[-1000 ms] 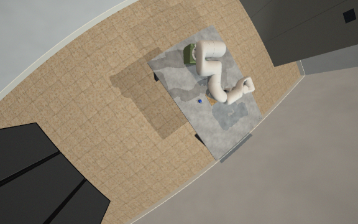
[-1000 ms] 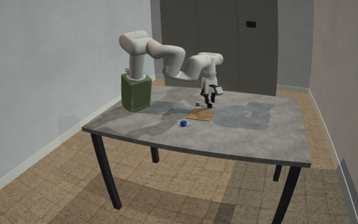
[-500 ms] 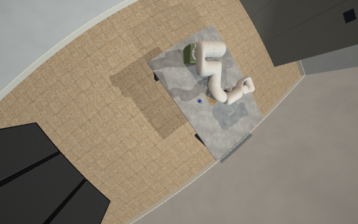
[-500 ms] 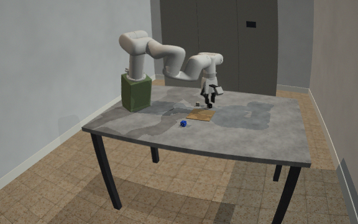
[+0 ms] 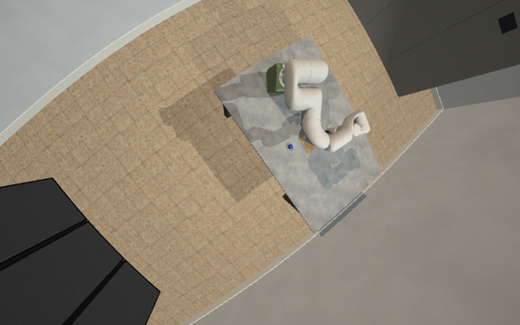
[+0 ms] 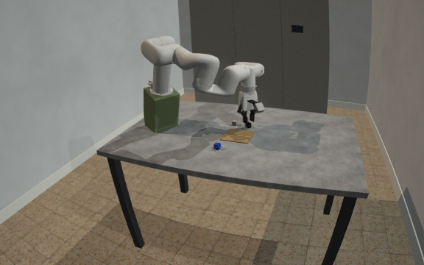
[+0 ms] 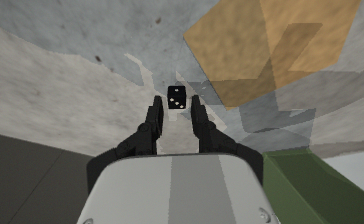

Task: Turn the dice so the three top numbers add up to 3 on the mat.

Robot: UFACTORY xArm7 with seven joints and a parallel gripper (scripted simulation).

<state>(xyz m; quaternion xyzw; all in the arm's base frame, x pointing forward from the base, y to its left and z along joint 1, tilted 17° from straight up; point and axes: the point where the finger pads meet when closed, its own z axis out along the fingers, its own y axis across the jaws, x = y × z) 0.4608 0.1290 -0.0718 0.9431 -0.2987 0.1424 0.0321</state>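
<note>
My hand is 4 cm above the black die. From my hand the other things lie so: tan mat: 12 cm to the right, 5 cm below, 2 cm behind; white die: 8 cm behind, 4 cm below, 1 cm to the left; blue die: 28 cm to the right, 6 cm behind, 4 cm below.
</note>
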